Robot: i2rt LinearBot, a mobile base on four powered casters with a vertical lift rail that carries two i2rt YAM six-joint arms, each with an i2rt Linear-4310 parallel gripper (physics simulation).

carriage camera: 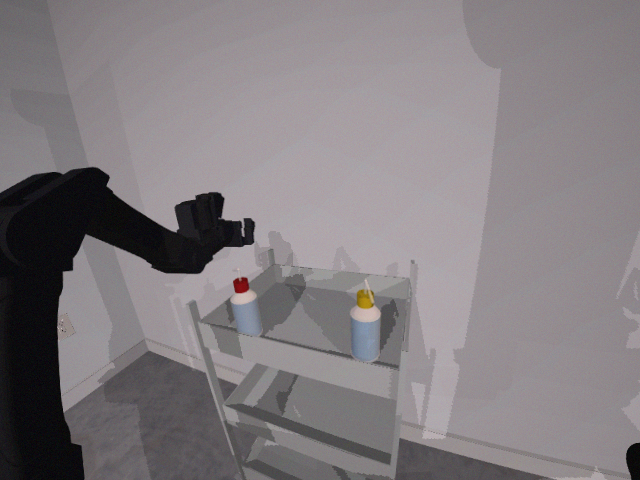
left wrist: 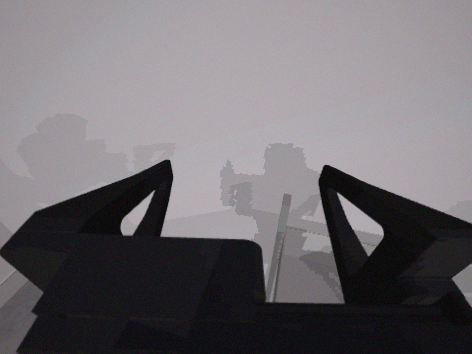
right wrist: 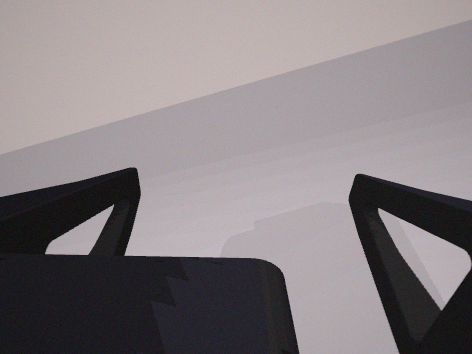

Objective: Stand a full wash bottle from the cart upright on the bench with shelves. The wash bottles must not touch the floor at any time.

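A wash bottle with a red cap point(carriage camera: 247, 311) stands upright at the front left of the top tray of the grey cart point(carriage camera: 305, 347). A wash bottle with a yellow cap point(carriage camera: 365, 334) stands upright at the front right of the same tray. Both look filled with blue. My left gripper point(carriage camera: 250, 231) point(left wrist: 246, 170) is open and empty, above the red-capped bottle's level and over the cart's left side. My right gripper point(right wrist: 246, 183) is open and empty, facing a wall. The bench with shelves does not show in these views.
The cart has lower trays point(carriage camera: 310, 403) and corner posts point(carriage camera: 206, 361) that rise above the top tray; one post point(left wrist: 284, 215) shows between my left fingers. A wall point(carriage camera: 336, 155) stands behind the cart, and another wall with a socket point(carriage camera: 65, 326) is at the left.
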